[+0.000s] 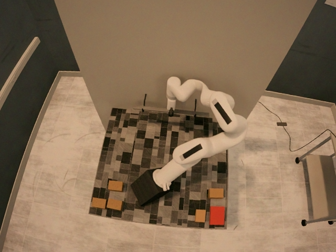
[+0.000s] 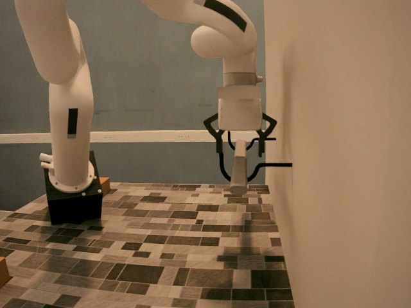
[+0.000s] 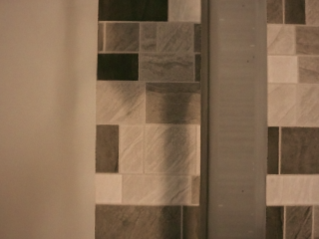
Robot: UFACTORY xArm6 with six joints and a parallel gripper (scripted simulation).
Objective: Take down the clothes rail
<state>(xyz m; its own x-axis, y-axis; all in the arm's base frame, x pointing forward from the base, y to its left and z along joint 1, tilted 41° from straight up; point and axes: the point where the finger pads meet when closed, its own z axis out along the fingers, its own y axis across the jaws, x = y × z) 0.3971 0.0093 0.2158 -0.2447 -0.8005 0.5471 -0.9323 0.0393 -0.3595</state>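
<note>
My gripper is now 2 cm above the clothes rail. Also, from my hand: wall 22 cm above, 12 cm ahead, 2 cm to the right; red block 70 cm behind, 20 cm below, 19 cm to the right.
</note>
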